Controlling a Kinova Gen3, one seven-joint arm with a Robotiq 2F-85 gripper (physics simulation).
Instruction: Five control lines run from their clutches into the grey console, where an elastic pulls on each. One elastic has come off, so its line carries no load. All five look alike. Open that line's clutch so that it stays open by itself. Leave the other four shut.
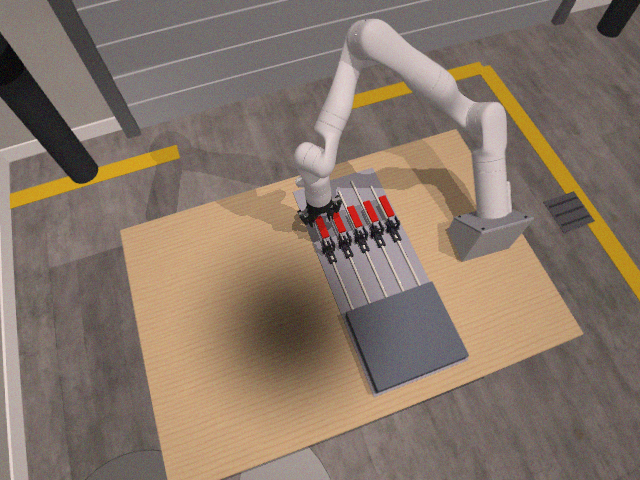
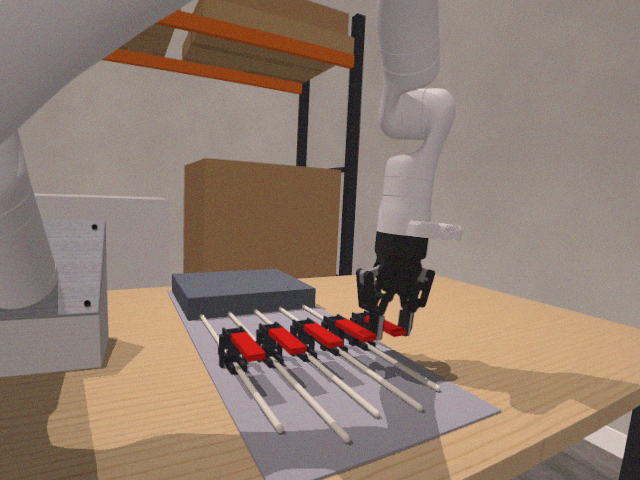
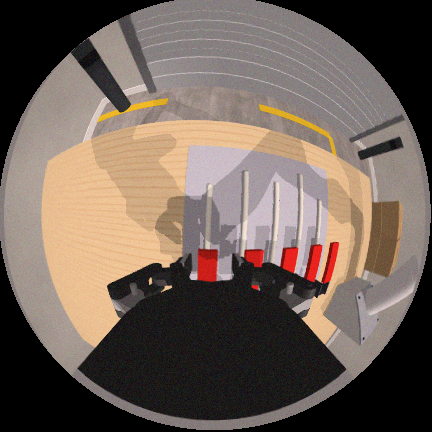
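Pixels of known places: gripper, fingertip midpoint: [image 1: 321, 222] [image 2: 389, 336] [image 3: 211, 260]; arm's base, origin of the base link: [image 1: 492, 213] [image 2: 19, 279] [image 3: 369, 301].
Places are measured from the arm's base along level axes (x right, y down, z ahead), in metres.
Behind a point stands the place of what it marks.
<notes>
Five clutches with red levers stand in a row on the grey mat [image 1: 369, 178] {z 0.265, x 0.312, y 0.118 m} [image 2: 465, 407] {z 0.496, x 0.324, y 0.118 m} [image 3: 212, 160] {z 0.492, x 0.321, y 0.118 m}. The levers all lie low, at a similar tilt. Pale lines run from the clutches into the grey console [image 1: 408, 335] {z 0.375, x -0.242, y 0.074 m} [image 2: 242, 289] {z 0.359, x -0.153, y 0.074 m}; the elastics do not show. My gripper [image 1: 321, 217] {z 0.487, x 0.182, y 0.077 m} [image 2: 392, 326] {z 0.487, x 0.182, y 0.077 m} [image 3: 211, 260] {z 0.487, x 0.182, y 0.077 m} points down, part open, with one finger on each side of the end lever [image 1: 323, 228] {z 0.490, x 0.152, y 0.062 m} [image 3: 207, 265] {z 0.492, x 0.181, y 0.062 m}, the one farthest from the arm's base. I see no clear contact. The neighbouring lever [image 1: 338, 223] {z 0.440, x 0.154, y 0.062 m} [image 2: 355, 329] {z 0.433, x 0.169, y 0.062 m} [image 3: 254, 257] {z 0.437, x 0.191, y 0.062 m} is close beside one finger.
Three more red levers, including the one nearest the base [image 1: 386, 206] {z 0.274, x 0.161, y 0.062 m} [image 2: 247, 346] {z 0.269, x 0.175, y 0.062 m} [image 3: 331, 262] {z 0.274, x 0.165, y 0.062 m}, stand along the row. The arm's base [image 1: 488, 235] {z 0.074, x -0.077, y -0.045 m} is on the wooden table [image 1: 217, 335] {z 0.890, x -0.050, y 0.121 m}. A brown box [image 2: 268, 219] and a shelf rack [image 2: 353, 129] stand behind the table.
</notes>
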